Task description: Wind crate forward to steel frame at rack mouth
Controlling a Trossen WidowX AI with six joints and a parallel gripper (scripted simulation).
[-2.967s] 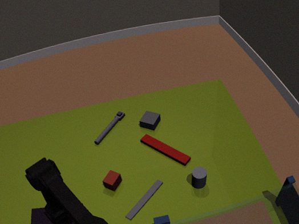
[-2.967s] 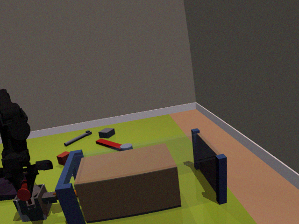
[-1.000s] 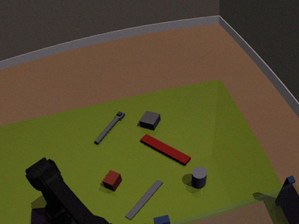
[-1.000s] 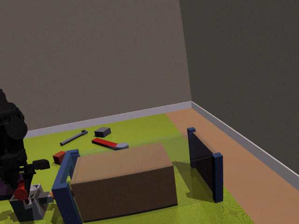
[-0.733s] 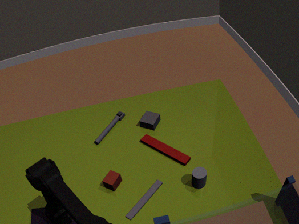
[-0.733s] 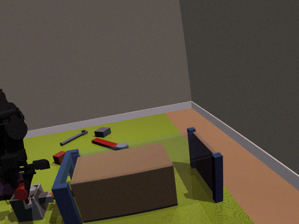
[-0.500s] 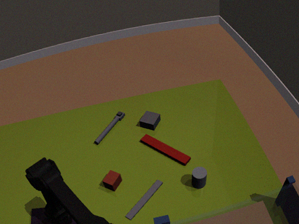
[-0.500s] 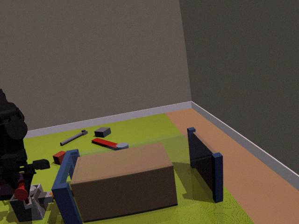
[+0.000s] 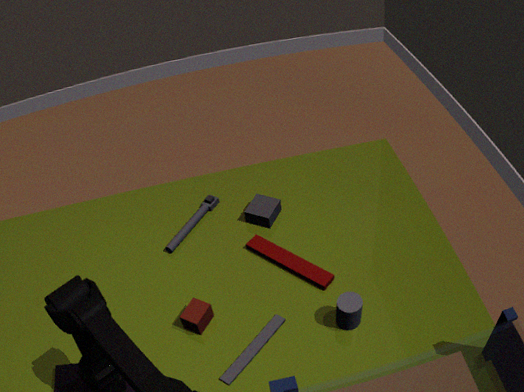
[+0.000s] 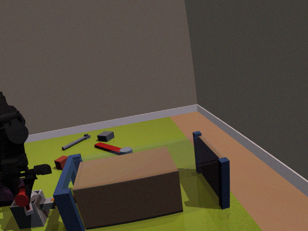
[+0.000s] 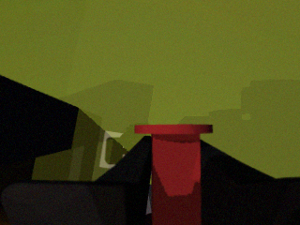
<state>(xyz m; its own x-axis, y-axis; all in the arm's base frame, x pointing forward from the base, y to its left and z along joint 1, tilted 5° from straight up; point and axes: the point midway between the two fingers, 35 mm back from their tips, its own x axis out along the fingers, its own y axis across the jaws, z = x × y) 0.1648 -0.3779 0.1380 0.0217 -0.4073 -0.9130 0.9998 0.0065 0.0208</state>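
My gripper tip is 2 cm to the right of the red crank grip. From my gripper tip the other things lie so: winch handle 1 cm behind, 5 cm to the left, 3 cm below; blue steel frame 13 cm ahead, 9 cm to the left, 3 cm below; grey winch 5 cm behind, 11 cm to the left, 10 cm below.
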